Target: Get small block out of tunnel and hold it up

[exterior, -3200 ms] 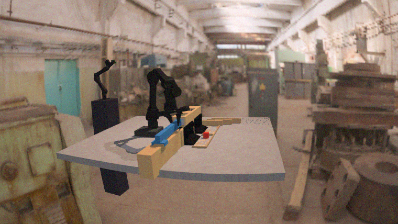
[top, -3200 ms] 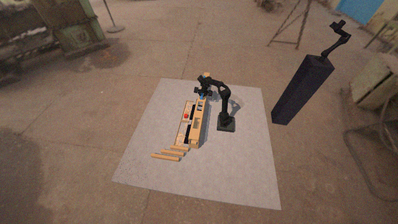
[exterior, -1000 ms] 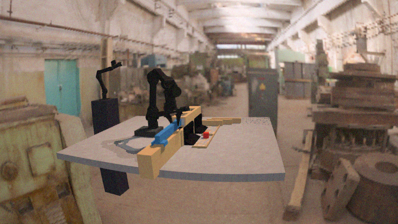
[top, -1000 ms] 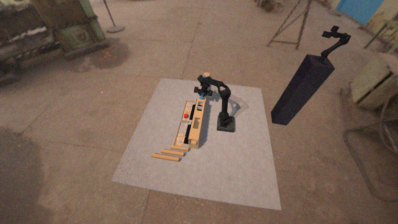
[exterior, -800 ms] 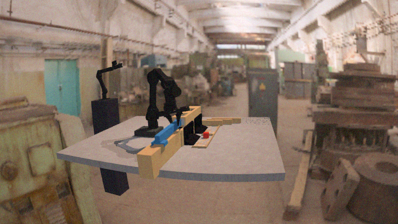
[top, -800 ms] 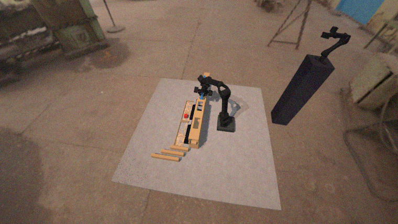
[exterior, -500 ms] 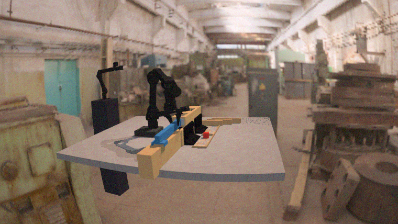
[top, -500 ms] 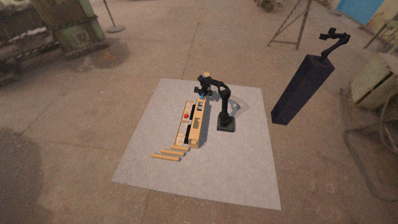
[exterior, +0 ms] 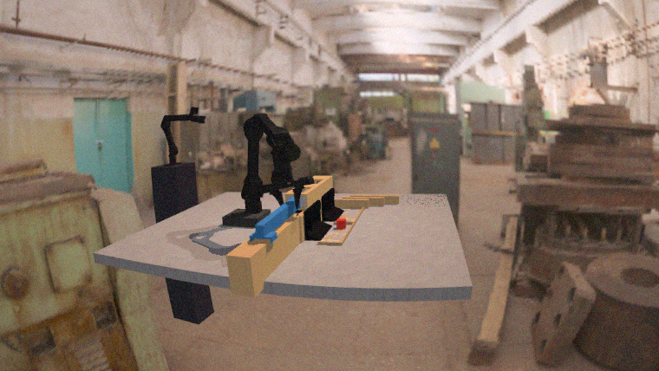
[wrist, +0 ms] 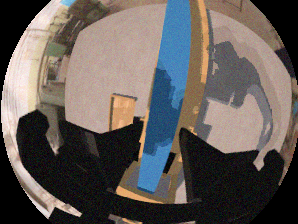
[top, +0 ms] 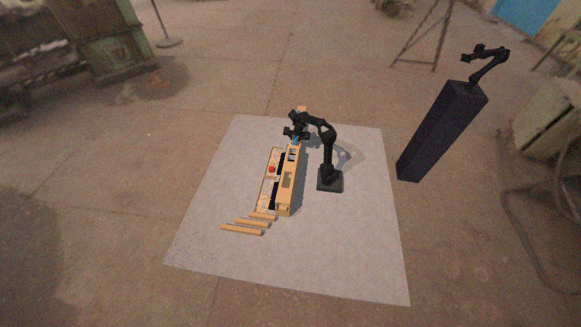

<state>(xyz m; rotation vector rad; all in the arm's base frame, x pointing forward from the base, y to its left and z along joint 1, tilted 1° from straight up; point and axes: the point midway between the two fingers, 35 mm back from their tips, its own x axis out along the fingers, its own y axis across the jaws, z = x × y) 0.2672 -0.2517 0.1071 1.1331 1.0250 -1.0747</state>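
Now: the covered tunnel 20 mm ahead of my gripper tip, 70 mm to the left of it and 50 mm below it. From my gripper tip the other things lie so: red block 120 mm ahead, 220 mm to the left, 100 mm below.
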